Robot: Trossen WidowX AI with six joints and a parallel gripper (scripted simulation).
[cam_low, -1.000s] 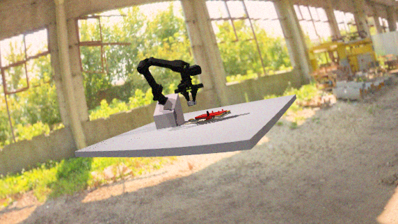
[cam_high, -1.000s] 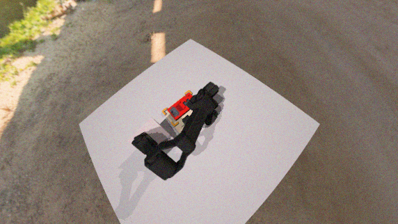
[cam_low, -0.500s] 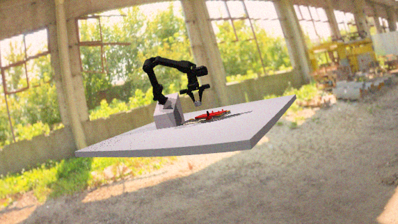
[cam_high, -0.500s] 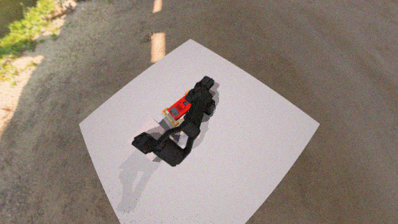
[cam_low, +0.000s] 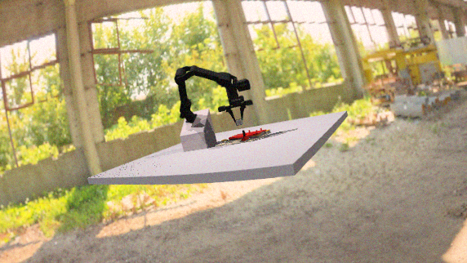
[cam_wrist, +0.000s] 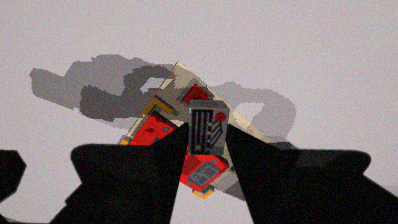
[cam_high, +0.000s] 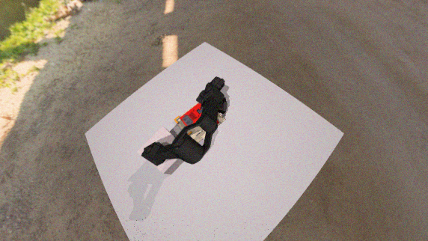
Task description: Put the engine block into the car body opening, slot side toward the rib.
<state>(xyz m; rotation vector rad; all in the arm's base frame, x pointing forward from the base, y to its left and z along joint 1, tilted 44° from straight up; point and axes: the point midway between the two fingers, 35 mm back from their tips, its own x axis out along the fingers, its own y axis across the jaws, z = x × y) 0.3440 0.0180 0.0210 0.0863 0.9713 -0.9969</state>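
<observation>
Right now the beige board is 5 cm behind my gripper tip, 10 cm to the left of it and 10 cm below it. Also, from my gripper tip: grey engine block 1 cm below.
</observation>
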